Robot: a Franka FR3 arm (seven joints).
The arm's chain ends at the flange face. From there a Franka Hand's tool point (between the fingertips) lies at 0.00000 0.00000 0.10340 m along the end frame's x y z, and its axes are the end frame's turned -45 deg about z.
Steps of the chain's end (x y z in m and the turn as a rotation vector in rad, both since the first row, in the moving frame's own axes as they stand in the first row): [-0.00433 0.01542 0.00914 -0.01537 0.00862 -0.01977]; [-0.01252 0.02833 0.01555 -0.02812 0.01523 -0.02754]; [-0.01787 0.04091 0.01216 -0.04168 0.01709 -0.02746]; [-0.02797 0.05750 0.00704 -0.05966 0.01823 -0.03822]
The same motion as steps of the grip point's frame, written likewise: [-0.01444 0.00960 0.00912 -0.01696 -0.00477 -0.01977]; [-0.02978 0.01436 0.01550 -0.03065 -0.00911 -0.02754]; [-0.04330 0.02061 0.01206 -0.04156 -0.01739 -0.02746]; [-0.06335 0.02663 0.00684 -0.05508 -0.02930 -0.03822]
